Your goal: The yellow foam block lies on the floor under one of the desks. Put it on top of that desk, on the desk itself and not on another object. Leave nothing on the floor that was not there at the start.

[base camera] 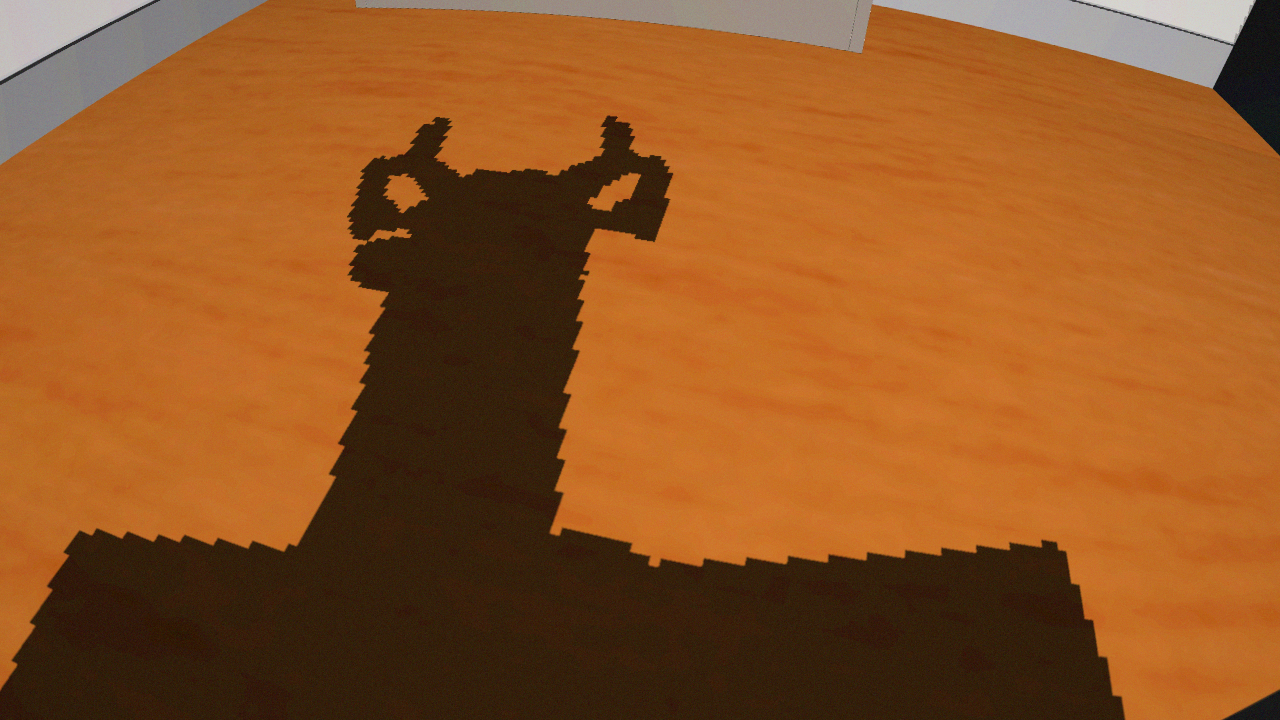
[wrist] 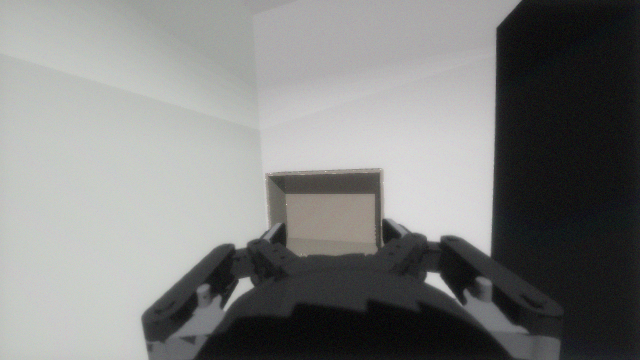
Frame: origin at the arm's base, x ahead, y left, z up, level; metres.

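Seen in the pictures: gripper, between the fingertips: [wrist: 333, 231].
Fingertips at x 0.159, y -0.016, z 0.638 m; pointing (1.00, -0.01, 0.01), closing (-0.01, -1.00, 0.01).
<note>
A point is followed by its place in that frame.
The yellow foam block and the desks do not show in the base camera view or the wrist view. My gripper [wrist: 333, 231] {x 0.159, y -0.016, z 0.638 m} is open, with its fingers wide apart and no object between them. It points toward a beige open-fronted shelf unit that stands against the wall some way ahead. In the base camera view the shadow of my base, arm and open gripper lies on the orange wooden floor [base camera: 850, 358] {x 0.457, y -0.172, z -0.397 m}.
The shelf unit [base camera: 608, 19] {x 1.160, y 0.008, z -0.396 m} [wrist: 325, 172] {x 1.156, y -0.008, z 0.654 m} stands ahead near a corner of the room; its base shows at the top of the base camera view. White walls [wrist: 125, 200] {x 0.678, y 0.809, z 0.593 m} stand at the left and behind it. A tall black object [base camera: 1257, 80] {x 1.071, y -1.080, z -0.331 m} [wrist: 565, 150] {x 0.750, y -1.000, z 0.718 m} stands at the right.
</note>
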